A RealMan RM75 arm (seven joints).
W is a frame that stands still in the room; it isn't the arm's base.
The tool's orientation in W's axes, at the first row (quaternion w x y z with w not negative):
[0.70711, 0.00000, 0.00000, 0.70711]
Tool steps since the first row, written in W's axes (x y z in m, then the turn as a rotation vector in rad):
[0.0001, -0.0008, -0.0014, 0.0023, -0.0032, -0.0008]
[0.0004, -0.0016, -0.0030, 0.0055, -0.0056, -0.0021]
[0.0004, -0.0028, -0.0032, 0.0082, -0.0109, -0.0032]
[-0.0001, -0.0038, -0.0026, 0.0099, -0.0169, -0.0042]
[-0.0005, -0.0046, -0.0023, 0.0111, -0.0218, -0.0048]
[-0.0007, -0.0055, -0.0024, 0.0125, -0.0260, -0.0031]
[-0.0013, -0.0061, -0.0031, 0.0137, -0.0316, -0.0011]
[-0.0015, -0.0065, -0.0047, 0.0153, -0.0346, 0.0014]
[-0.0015, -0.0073, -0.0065, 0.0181, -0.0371, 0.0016]
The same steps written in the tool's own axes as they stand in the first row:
[-0.0008, -0.0001, -0.0014, -0.0032, -0.0023, -0.0008]
[-0.0016, -0.0004, -0.0030, -0.0056, -0.0055, -0.0021]
[-0.0028, -0.0004, -0.0032, -0.0109, -0.0082, -0.0032]
[-0.0038, 0.0001, -0.0026, -0.0169, -0.0099, -0.0042]
[-0.0046, 0.0005, -0.0023, -0.0218, -0.0111, -0.0048]
[-0.0055, 0.0007, -0.0024, -0.0260, -0.0125, -0.0031]
[-0.0061, 0.0013, -0.0031, -0.0316, -0.0137, -0.0011]
[-0.0065, 0.0015, -0.0047, -0.0346, -0.0153, 0.0014]
[-0.0073, 0.0015, -0.0065, -0.0371, -0.0181, 0.0016]

